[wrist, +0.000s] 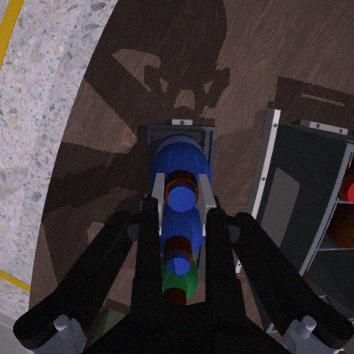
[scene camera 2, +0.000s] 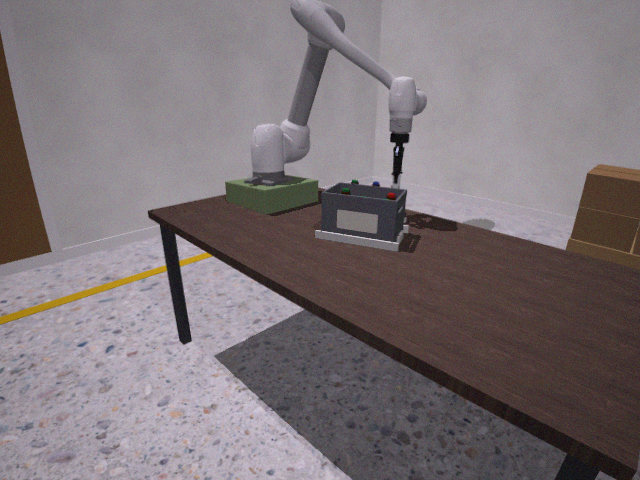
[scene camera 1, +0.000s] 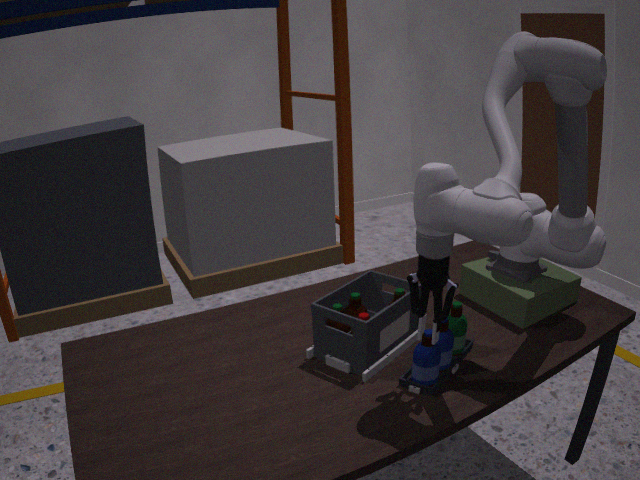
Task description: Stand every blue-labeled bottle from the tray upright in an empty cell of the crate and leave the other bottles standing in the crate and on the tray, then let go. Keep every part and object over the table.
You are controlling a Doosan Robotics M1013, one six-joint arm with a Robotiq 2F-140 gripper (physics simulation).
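My own gripper (scene camera 1: 427, 340) is visible to me, and the wrist view has my gripper as well (wrist: 180, 185). I also see a green bottle (wrist: 177, 288) and a blue bottle (wrist: 181, 235). There is a blue bottle (scene camera 1: 426, 357) in sight, too.
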